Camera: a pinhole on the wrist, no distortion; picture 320 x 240 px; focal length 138.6 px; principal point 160.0 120.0 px. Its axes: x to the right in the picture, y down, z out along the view. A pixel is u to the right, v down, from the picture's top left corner.
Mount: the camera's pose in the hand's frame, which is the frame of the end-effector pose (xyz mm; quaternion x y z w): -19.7 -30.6 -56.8 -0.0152 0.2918 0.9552 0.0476
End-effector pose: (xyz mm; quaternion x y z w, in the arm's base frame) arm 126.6 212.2 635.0 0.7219 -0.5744 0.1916 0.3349
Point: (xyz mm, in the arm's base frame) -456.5 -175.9 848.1
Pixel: 105 11
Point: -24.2 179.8 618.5
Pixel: 173 58
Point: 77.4 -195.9 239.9
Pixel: 143 206
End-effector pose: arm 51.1 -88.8 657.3 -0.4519 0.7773 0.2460 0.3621
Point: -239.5 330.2 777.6
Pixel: 234 27
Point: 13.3 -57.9 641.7
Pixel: 126 87
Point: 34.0 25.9 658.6
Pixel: 191 115
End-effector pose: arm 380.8 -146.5 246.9 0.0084 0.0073 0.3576 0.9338
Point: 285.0 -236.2 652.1
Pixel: 191 202
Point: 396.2 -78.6 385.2
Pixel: 105 147
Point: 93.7 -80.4 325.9
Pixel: 248 46
